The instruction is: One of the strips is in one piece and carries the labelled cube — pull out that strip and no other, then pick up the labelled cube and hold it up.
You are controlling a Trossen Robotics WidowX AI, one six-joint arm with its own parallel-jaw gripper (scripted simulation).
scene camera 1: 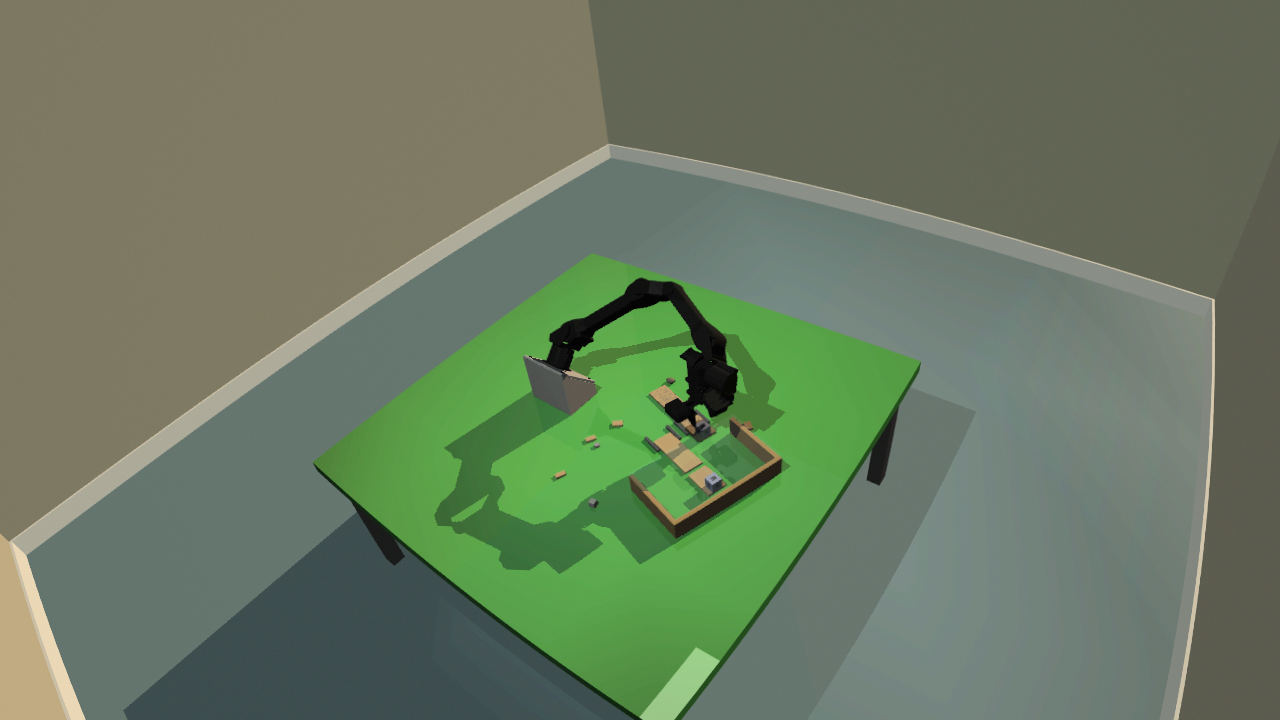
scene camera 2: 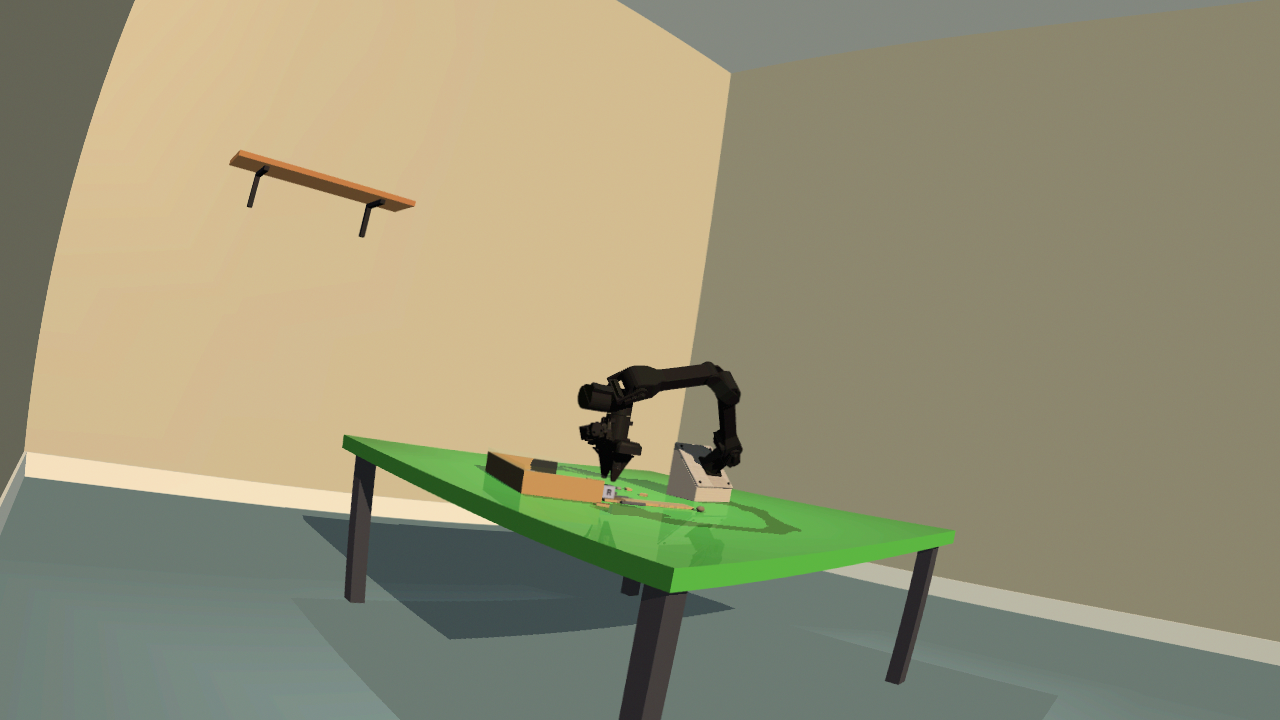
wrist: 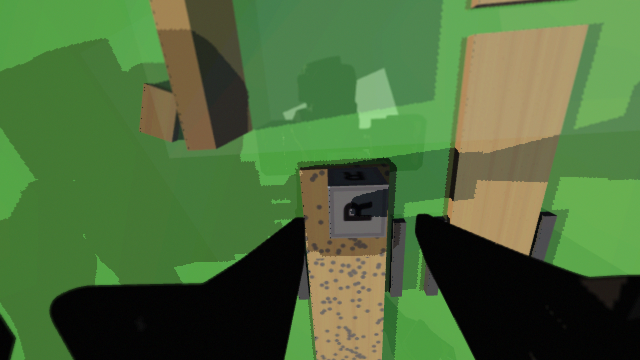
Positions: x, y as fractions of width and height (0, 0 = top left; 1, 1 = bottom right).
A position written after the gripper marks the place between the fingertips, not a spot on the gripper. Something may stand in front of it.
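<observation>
The gripper (scene camera 2: 0.48, 0.67), (scene camera 1: 0.55, 0.59), (wrist: 0.56, 0.62) is visible. Also visible: a speckled strip (wrist: 0.54, 0.77) and a labelled cube (wrist: 0.56, 0.55).
</observation>
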